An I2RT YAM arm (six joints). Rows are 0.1 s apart.
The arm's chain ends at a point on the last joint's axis. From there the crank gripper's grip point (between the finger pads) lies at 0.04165 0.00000 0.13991 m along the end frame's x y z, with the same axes.
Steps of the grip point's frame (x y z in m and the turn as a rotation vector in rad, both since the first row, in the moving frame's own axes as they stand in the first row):
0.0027, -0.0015, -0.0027, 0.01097, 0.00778, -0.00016
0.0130, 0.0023, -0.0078, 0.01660, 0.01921, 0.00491
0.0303, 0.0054, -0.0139, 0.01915, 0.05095, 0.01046
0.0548, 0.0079, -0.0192, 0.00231, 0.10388, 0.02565
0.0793, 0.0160, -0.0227, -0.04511, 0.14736, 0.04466
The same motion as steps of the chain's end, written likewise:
0.0016, 0.0000, -0.0024, 0.01097, 0.00778, -0.00016
0.0103, 0.0044, -0.0070, 0.01660, 0.01921, 0.00491
0.0232, 0.0076, -0.0116, 0.01915, 0.05095, 0.01046
0.0405, 0.0070, -0.0141, 0.00231, 0.10388, 0.02565
0.0594, 0.0075, -0.0149, -0.04511, 0.14736, 0.04466

